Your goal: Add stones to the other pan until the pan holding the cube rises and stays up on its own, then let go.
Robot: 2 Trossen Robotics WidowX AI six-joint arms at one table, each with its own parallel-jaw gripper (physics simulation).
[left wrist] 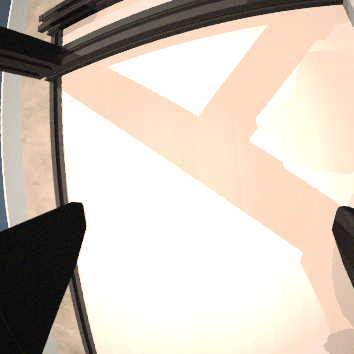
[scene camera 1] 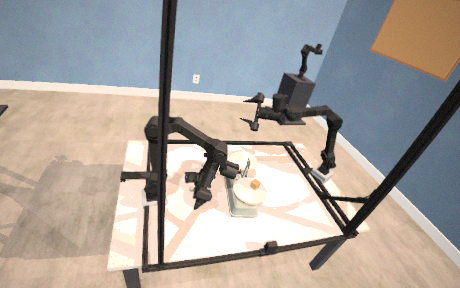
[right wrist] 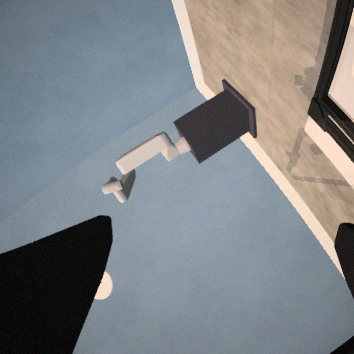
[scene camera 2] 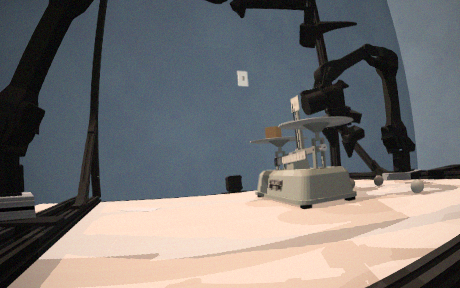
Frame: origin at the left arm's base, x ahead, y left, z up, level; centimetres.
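Seen in the pictures: left gripper, fingertip midpoint: (left wrist: 215, 218) (scene camera 1: 193, 204) (scene camera 2: 341, 152); right gripper, fingertip midpoint: (scene camera 1: 241, 109) (right wrist: 230, 233); left arm's base, link origin: (scene camera 1: 153, 195) (scene camera 2: 402, 171); right arm's base, link origin: (scene camera 1: 323, 170) (scene camera 2: 0, 195).
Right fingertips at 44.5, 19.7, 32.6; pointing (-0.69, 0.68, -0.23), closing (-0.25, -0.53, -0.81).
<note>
Pixels of each thing's middle, then the offset from my right fingertips to it, as dx, dy, dz. "pt": a spot on its surface instead. Level surfaces: height alone.
- orange cube, body centre: (scene camera 2: 273, 133) (scene camera 1: 255, 184) -2.9, -33.2, -18.9
- round pan, body centre: (scene camera 2: 279, 140) (scene camera 1: 250, 190) -5.6, -34.6, -20.5
- grey balance, body centre: (scene camera 2: 296, 147) (scene camera 1: 244, 178) -3.3, -25.4, -23.1
- white table, surface height: dz -34.8
- small black box, surface spot: (scene camera 2: 233, 183) pt -2.1, -54.9, -31.7
An orange cube (scene camera 1: 255, 184) (scene camera 2: 273, 132) sits on one round pan (scene camera 1: 243, 195) (scene camera 2: 260, 141) of the grey balance (scene camera 1: 243, 212) (scene camera 2: 320, 184). The other pan (scene camera 2: 320, 121) stands higher in scene camera 2, and the beam tilts down toward the cube's side. No stone shows on the other pan there; its top is seen edge-on. Grey stones (scene camera 2: 417, 186) (scene camera 2: 378, 180) lie on the table beside the balance. My left gripper (left wrist: 215, 218) is open and empty, above the table at the balance's left in scene camera 1. My right gripper (scene camera 1: 243, 110) (right wrist: 230, 233) is open and empty, raised high beyond the table.
Black frame rails run around the white table (scene camera 1: 300, 220) (scene camera 2: 150, 230), with upright posts (scene camera 1: 165, 100) at its corners. A small black box (scene camera 1: 270, 246) (scene camera 2: 233, 183) is on the rail. A dark pedestal (scene camera 1: 296, 90) (right wrist: 215, 125) with a small arm stands on the floor behind.
</note>
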